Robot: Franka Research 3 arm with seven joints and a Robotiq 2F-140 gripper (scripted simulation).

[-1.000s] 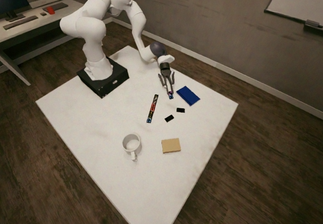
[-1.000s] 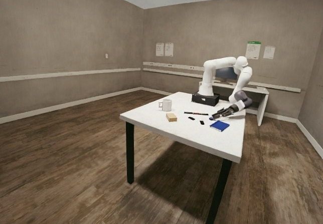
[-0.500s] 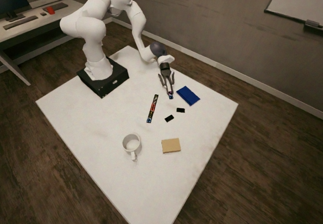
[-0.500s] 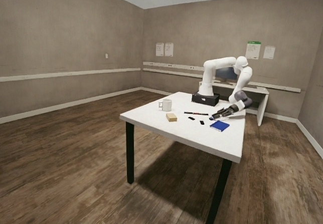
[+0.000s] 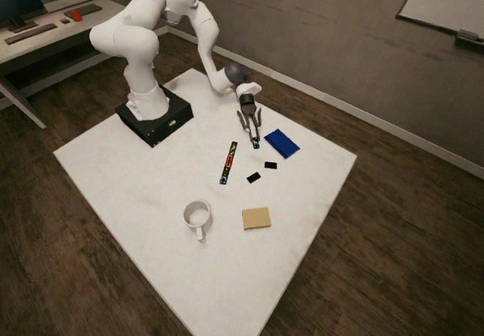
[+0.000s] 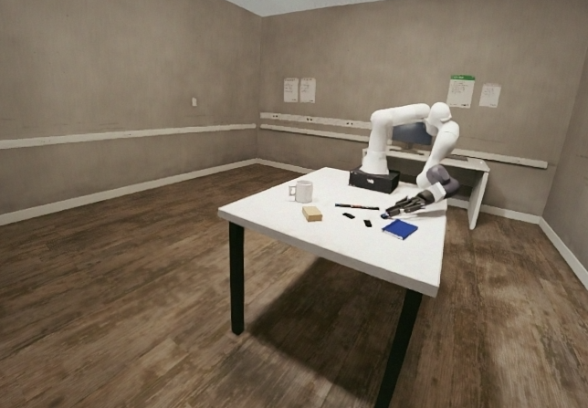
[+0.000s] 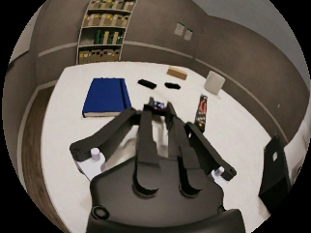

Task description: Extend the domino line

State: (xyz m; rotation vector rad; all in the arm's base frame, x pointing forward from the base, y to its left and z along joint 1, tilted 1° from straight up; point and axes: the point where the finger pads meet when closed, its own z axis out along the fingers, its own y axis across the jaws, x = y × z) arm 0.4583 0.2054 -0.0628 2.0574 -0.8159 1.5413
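My gripper is now 3 cm short of the domino, 3 cm to the left of it and 2 cm above it. The rest, counted from my hand: tan block (23 cm ahead, 32 cm to the right, 2 cm below); white mug (6 cm ahead, 45 cm to the right, 1 cm above).
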